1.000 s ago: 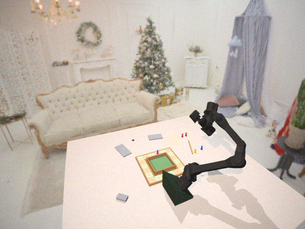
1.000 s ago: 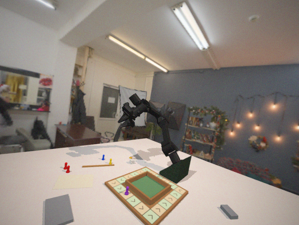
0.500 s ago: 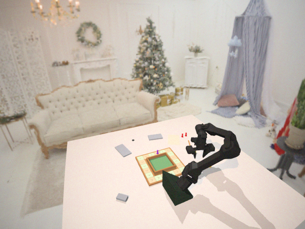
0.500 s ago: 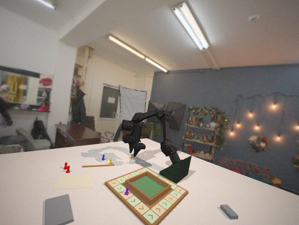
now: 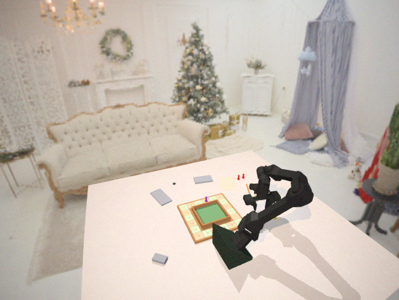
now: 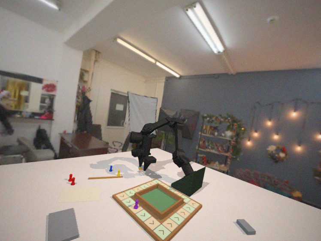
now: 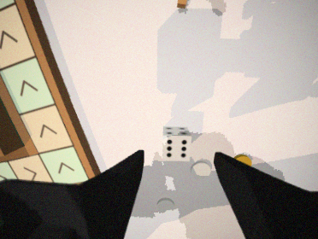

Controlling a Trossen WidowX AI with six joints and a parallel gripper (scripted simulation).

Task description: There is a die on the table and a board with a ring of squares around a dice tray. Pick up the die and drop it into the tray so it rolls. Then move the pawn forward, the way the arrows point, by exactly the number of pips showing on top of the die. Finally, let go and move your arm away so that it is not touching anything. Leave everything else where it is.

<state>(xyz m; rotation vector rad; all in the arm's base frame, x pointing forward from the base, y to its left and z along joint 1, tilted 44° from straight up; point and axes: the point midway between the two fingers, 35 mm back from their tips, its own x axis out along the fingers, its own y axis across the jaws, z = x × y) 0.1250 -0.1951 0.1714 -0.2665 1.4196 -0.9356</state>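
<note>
My gripper tip is now 30 mm above the white die. Also, from my gripper tip: wooden stick 190 mm ahead, 90 mm to the right, 40 mm below; blue pawn 120 mm ahead, 150 mm to the right, 20 mm below; yellow pawn 110 mm ahead, 80 mm to the right, 20 mm below.
</note>
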